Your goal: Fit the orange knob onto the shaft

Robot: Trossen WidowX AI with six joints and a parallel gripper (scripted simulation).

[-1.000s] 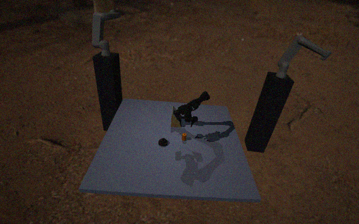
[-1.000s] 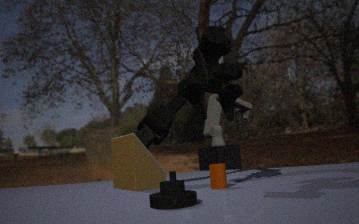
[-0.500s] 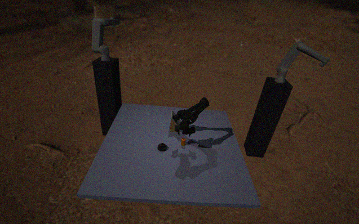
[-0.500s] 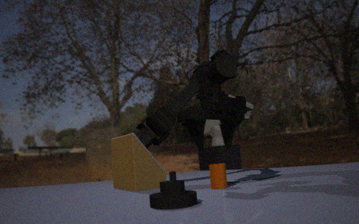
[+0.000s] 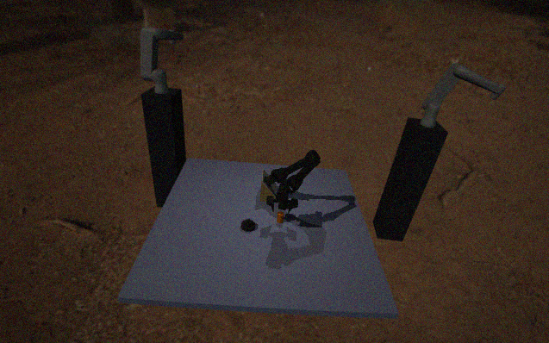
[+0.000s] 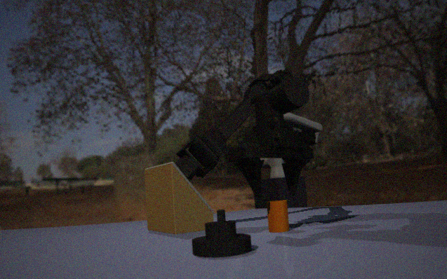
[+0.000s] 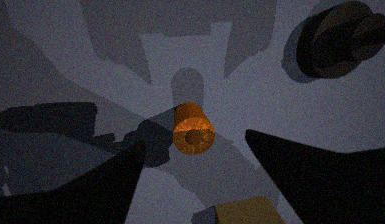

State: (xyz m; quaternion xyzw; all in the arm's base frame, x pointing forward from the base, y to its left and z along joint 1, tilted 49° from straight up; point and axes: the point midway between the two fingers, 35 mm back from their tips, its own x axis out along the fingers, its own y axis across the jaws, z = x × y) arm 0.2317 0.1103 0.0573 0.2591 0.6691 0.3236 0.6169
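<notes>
The orange knob lies 40 mm below my gripper tip. The rest, counted from my gripper tip: pedestal (180 mm to the right, 90 mm ahead, 40 mm below).
</notes>
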